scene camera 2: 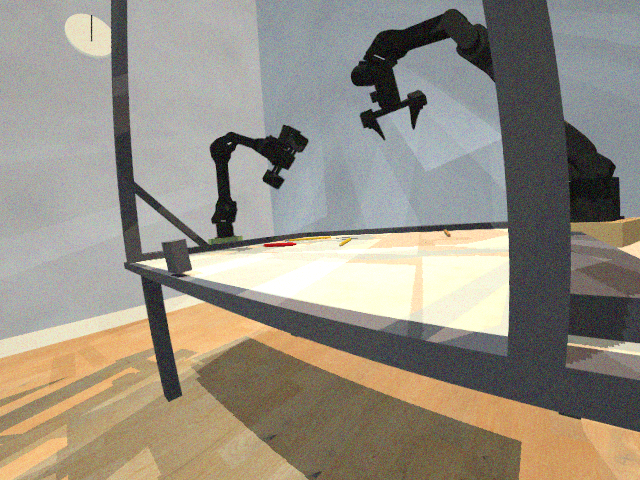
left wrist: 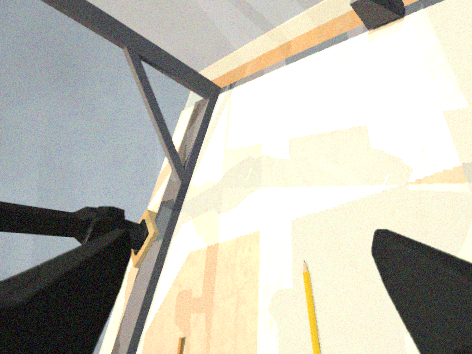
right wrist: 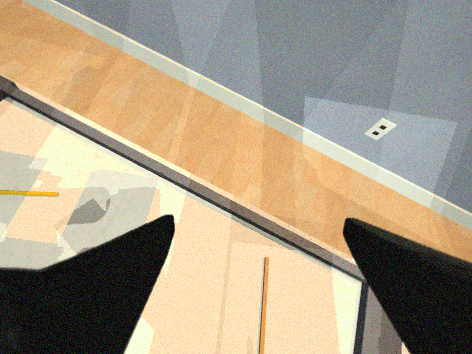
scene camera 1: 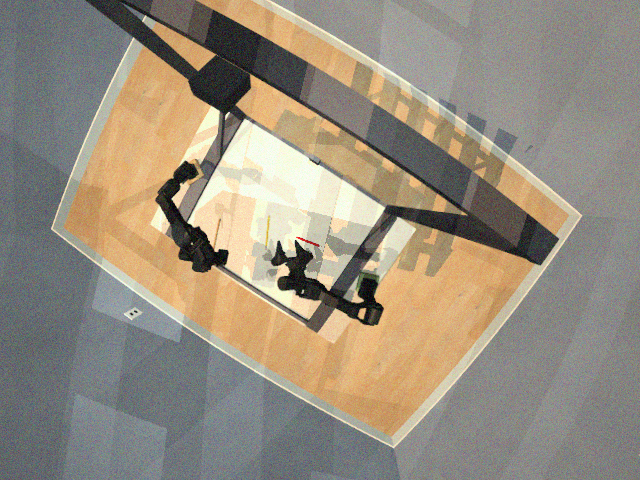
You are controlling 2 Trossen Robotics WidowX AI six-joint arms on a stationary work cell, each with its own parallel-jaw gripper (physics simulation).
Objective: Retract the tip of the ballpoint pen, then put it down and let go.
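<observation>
A slim red pen lies flat on the table; its tip is too small to make out. My left gripper is open and empty, high above the table; in scene camera 1 its fingertips appear just left of the pen. The pen does not show in either wrist view. My right gripper is open and empty, raised high over the table's end with the orange stick, far from the pen.
A yellow pencil, a second yellow stick and an orange stick lie on the table. Dark frame beams and posts surround it. A small dark block stands at its edge.
</observation>
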